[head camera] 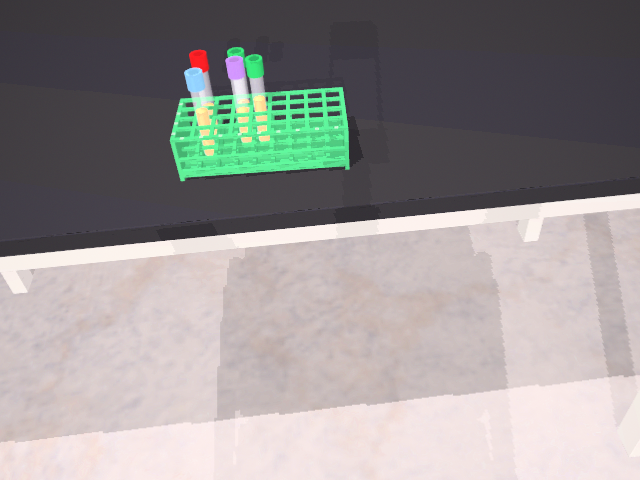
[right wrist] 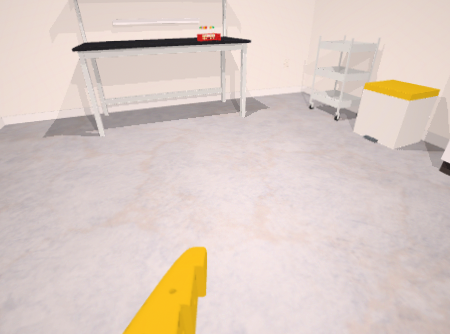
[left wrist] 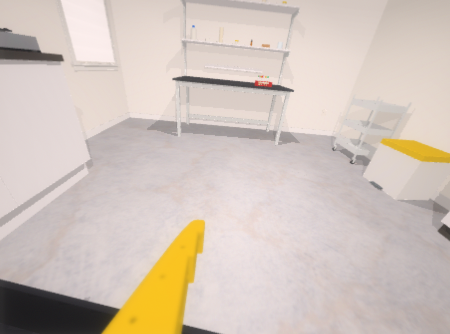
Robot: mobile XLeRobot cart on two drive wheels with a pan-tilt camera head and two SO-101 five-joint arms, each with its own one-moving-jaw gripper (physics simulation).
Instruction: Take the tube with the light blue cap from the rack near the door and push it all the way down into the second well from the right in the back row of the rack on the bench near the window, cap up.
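Places are measured from the left arm's base along level axes (x down, y back, z left), in centimetres.
Pixels of known places: left hand, its tool point: (left wrist: pixel 204 232); right hand, its tool point: (right wrist: pixel 206 265).
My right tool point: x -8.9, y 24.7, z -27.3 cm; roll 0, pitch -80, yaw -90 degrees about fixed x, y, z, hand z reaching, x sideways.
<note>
For each thing: its top centre in the pictures, then the offset to it from my right tool point. "spot": a spot on its surface instead. Level surfaces: height alone.
- tube with a light blue cap, a spot on its surface: (head camera: pixel 194 80) spot: dx -1.2, dy -88.0, dz +28.5 cm
- green rack, a spot on its surface: (head camera: pixel 347 149) spot: dx +7.4, dy -86.6, dz +12.3 cm
- red-capped tube, a spot on its surface: (head camera: pixel 199 60) spot: dx -1.4, dy -92.3, dz +28.7 cm
- purple-capped tube, a spot on its surface: (head camera: pixel 235 68) spot: dx -1.1, dy -90.5, dz +24.4 cm
- far bench, height of its surface: dx +10.2 cm
A tube with a light blue cap (head camera: pixel 194 80) stands cap up near the left end of a green rack (head camera: pixel 347 149) on a dark bench top in the head view. A red-capped tube (head camera: pixel 199 60) stands just behind it; a purple-capped tube (head camera: pixel 235 68) and two green-capped tubes stand to its right. A red rack (left wrist: pixel 263 84) (right wrist: pixel 208 37) with small coloured caps is far off on another bench; its wells are too small to tell apart. My left gripper (left wrist: pixel 199 231) and my right gripper (right wrist: pixel 200 257) each show one notched jaw, so both are open and empty, away from the racks.
The near bench's white front rail (head camera: pixel 413 219) crosses the head view. The far bench (left wrist: pixel 225 83) (right wrist: pixel 150 43) stands against a wall. A three-shelf cart (left wrist: pixel 367 126) (right wrist: pixel 345 72) and a white bin with a yellow lid (left wrist: pixel 415 150) (right wrist: pixel 401 89) stand at the right.
</note>
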